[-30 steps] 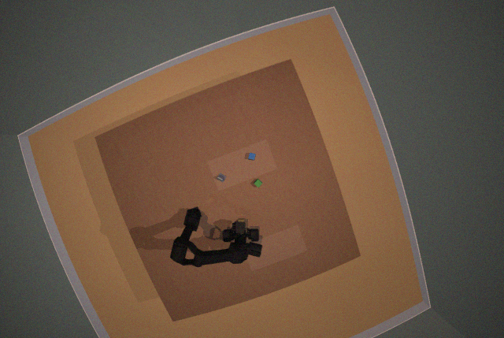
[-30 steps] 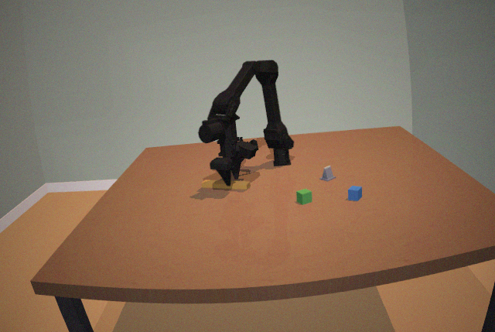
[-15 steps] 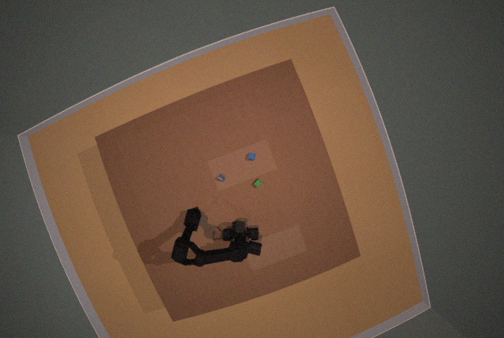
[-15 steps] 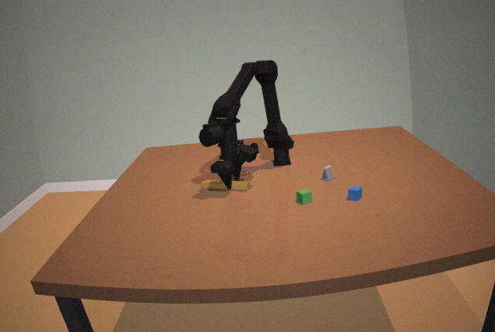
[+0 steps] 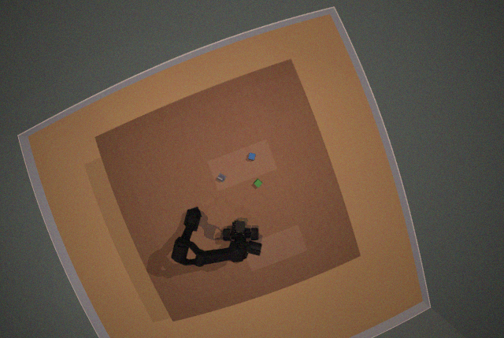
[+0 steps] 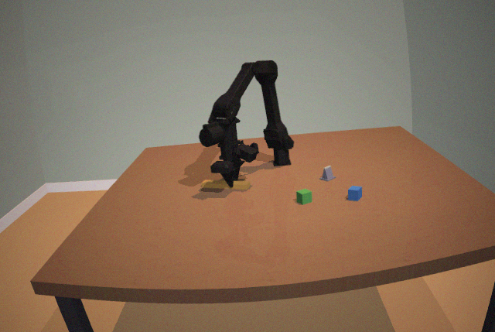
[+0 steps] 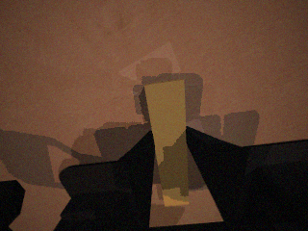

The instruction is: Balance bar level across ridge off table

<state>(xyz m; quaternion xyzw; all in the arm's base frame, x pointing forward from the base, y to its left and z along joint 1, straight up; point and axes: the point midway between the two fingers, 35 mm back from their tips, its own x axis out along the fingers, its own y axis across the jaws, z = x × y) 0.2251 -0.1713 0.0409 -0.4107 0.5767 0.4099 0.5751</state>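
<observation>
The green cube is 220 mm to the left of my gripper tip, 180 mm ahead of it and 10 mm above it. The rest, counted from my gripper tip: yellow bar 30 mm to the right, 10 mm behind; blue cube 370 mm to the left, 200 mm ahead, 10 mm above.
</observation>
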